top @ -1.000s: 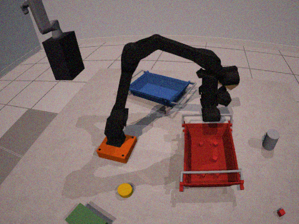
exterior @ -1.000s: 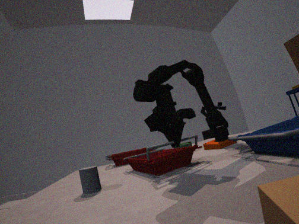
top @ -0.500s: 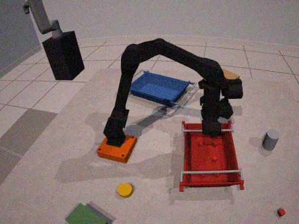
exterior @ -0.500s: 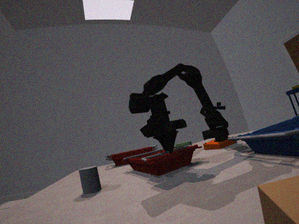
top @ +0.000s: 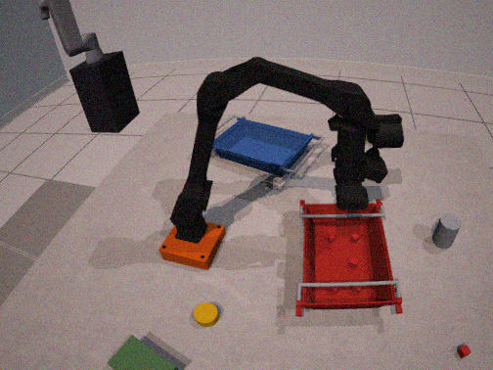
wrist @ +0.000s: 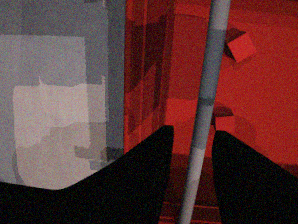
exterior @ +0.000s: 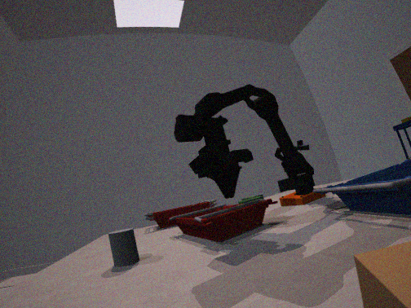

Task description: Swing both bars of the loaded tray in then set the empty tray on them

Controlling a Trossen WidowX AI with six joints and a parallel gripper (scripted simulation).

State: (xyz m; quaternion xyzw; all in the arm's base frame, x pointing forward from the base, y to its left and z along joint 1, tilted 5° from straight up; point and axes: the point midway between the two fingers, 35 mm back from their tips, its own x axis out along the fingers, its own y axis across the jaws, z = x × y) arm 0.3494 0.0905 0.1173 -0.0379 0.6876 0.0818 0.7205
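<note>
Now: the blue tray 280 mm to the left of my gripper tip, 280 mm behind it and 50 mm below it. From my gripper tip the other things lie so: tan box (450 mm to the left, 80 mm ahead, 60 mm below); yellow disc (290 mm to the right, 240 mm behind, 80 mm below); grey cylinder (270 mm ahead, 60 mm below).
</note>
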